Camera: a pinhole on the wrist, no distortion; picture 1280 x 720 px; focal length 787.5 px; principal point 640.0 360.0 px. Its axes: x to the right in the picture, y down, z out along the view. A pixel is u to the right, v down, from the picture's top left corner.
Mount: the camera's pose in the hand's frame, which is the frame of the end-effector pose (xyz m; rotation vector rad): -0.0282 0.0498 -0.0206 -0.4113 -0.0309 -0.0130
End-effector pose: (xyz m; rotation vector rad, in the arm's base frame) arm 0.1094 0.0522 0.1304 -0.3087 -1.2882 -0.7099
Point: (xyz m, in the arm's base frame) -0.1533 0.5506 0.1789
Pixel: 510 276
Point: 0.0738 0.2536 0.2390
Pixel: 899 407
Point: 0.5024 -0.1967 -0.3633
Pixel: behind the camera
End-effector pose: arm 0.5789 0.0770 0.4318 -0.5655 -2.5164 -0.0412
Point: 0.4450 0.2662 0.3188
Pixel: 1170 324
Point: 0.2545 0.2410 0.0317
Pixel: 867 25
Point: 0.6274 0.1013 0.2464
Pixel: 155 60
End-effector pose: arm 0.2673 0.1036 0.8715 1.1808 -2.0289 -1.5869
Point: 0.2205 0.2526 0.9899
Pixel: 176 544
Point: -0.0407 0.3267 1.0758
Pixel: 658 622
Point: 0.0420 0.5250 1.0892
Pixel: 307 510
